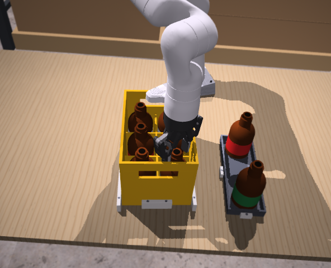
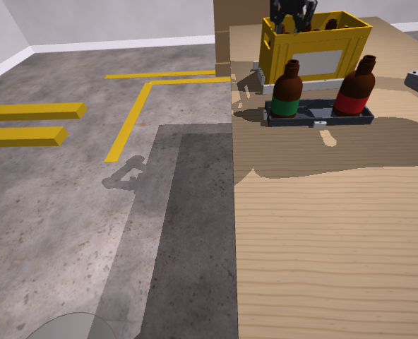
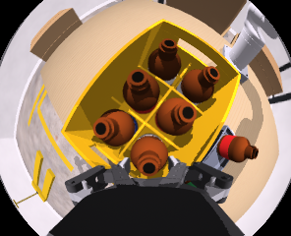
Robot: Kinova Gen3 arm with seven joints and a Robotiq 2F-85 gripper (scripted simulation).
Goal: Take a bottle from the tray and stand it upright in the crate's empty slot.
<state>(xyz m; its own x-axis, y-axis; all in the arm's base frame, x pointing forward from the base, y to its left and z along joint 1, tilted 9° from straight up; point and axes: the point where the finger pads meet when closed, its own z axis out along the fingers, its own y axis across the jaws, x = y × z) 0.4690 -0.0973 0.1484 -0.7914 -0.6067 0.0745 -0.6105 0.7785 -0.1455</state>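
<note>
The yellow crate is 9 cm behind my hand, 4 cm to the right of it and 7 cm below it. The rest, counted from my hand: red-labelled bottle: 13 cm behind, 22 cm to the left, 7 cm below; then green-banded bottle: 4 cm ahead, 19 cm to the left, 7 cm below; then tray: 5 cm behind, 21 cm to the left, 15 cm below.
</note>
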